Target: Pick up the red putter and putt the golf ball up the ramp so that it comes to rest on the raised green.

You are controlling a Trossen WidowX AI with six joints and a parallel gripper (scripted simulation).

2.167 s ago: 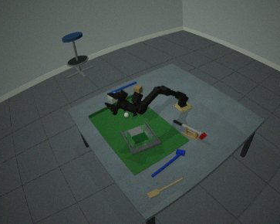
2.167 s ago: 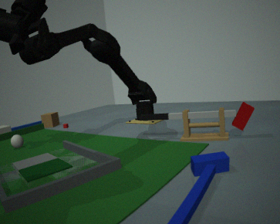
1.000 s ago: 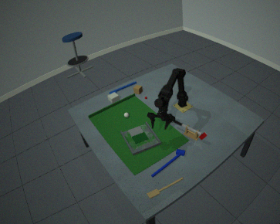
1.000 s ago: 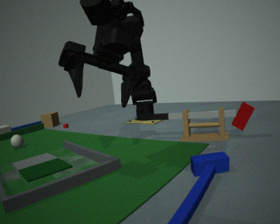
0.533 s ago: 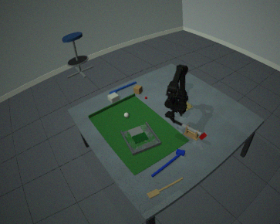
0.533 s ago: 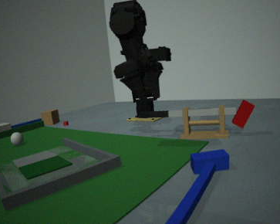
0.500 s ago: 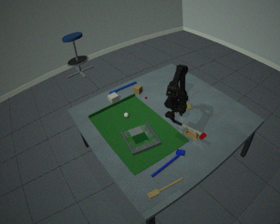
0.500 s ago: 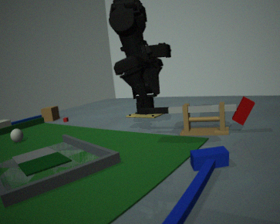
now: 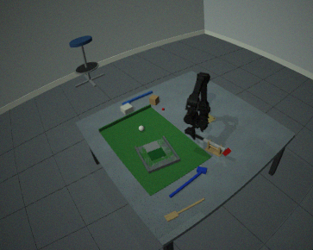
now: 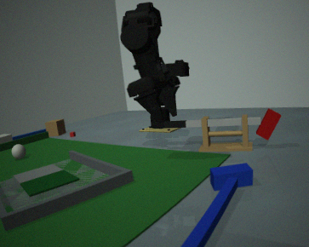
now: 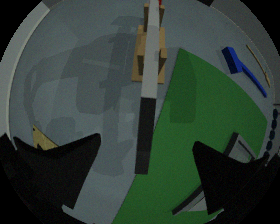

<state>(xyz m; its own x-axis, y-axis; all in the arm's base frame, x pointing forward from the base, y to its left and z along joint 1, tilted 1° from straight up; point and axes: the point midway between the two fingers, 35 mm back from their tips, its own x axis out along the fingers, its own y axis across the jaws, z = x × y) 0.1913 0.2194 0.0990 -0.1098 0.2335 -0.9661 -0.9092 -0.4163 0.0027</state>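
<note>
The small red cube is 470 mm to the right of my gripper tip, 70 mm below it and 50 mm ahead of it. Round my gripper tip: blue putter: 260 mm to the left, 210 mm ahead, 60 mm below; then white golf ball: 320 mm to the right, 290 mm ahead, 50 mm below; then wooden stand: 120 mm to the left, 60 mm behind, 40 mm below.
</note>
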